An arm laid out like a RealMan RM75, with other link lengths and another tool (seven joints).
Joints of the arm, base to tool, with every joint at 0 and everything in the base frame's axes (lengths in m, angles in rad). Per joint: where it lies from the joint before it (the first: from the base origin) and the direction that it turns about. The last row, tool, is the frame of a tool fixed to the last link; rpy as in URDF.
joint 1: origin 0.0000 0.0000 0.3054 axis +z
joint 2: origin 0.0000 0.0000 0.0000 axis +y
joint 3: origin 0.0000 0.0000 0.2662 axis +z
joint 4: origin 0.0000 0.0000 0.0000 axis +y
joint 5: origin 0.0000 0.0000 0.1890 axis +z
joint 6: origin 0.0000 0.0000 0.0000 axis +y
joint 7: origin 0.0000 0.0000 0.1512 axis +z
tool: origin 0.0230 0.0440 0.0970 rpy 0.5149 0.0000 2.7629
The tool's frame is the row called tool.
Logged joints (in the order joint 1, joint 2, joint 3, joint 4, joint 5, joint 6, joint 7), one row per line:
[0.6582, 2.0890, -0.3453, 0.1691, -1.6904, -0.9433, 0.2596]
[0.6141, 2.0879, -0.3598, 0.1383, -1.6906, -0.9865, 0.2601]
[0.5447, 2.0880, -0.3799, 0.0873, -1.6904, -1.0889, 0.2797]
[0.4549, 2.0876, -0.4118, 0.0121, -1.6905, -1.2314, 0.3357]
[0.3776, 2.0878, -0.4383, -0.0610, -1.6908, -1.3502, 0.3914]
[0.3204, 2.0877, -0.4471, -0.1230, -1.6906, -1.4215, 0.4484]
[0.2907, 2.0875, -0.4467, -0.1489, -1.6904, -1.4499, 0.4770]
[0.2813, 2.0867, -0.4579, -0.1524, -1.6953, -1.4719, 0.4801]
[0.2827, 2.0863, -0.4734, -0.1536, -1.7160, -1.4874, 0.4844]
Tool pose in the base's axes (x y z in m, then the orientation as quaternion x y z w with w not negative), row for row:
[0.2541, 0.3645, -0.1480, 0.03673, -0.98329, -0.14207, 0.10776]
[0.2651, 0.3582, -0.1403, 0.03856, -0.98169, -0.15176, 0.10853]
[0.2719, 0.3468, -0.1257, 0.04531, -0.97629, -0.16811, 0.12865]
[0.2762, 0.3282, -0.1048, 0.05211, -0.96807, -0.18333, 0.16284]
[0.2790, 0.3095, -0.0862, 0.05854, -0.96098, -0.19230, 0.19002]
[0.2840, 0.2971, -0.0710, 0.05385, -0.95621, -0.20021, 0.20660]
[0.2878, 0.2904, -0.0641, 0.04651, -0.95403, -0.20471, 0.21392]
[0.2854, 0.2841, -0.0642, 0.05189, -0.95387, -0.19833, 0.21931]
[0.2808, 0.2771, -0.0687, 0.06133, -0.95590, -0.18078, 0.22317]
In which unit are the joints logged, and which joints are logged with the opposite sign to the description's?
The joints are logged in radians. Opposite sign: none.
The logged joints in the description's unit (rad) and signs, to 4 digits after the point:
[0.6582, 2.0890, -0.3453, 0.1691, -1.6904, -0.9433, 0.2596]
[0.6141, 2.0879, -0.3598, 0.1383, -1.6906, -0.9865, 0.2601]
[0.5447, 2.0880, -0.3799, 0.0873, -1.6904, -1.0889, 0.2797]
[0.4549, 2.0876, -0.4118, 0.0121, -1.6905, -1.2314, 0.3357]
[0.3776, 2.0878, -0.4383, -0.0610, -1.6908, -1.3502, 0.3914]
[0.3204, 2.0877, -0.4471, -0.1230, -1.6906, -1.4215, 0.4484]
[0.2907, 2.0875, -0.4467, -0.1489, -1.6904, -1.4499, 0.4770]
[0.2813, 2.0867, -0.4579, -0.1524, -1.6953, -1.4719, 0.4801]
[0.2827, 2.0863, -0.4734, -0.1536, -1.7160, -1.4874, 0.4844]

